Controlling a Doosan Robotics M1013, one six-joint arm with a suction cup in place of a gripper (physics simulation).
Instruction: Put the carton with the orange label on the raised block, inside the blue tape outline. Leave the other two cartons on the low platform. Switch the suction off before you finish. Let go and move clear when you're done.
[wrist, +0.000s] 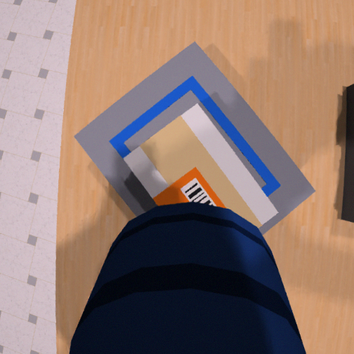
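Observation:
The carton (175, 150) with the orange label (175, 187) rests on the grey raised block (135, 105). Its top is tan with pale strips, and a barcode shows on the label. Blue tape (151, 115) shows along its upper left and upper right. The near parts of the outline are hidden behind the carton and the cup, so I cannot tell whether the carton lies fully inside. My dark blue suction cup (191, 209) hangs above the carton, apart from it, covers its near part in the view and holds nothing. The other two cartons do not show.
A dark upright face (349, 160) of another object shows at the right edge, to the right of the block. The wooden table top (280, 60) ends at the left, where a pale tiled floor (30, 125) shows. Shadows fall beside the block.

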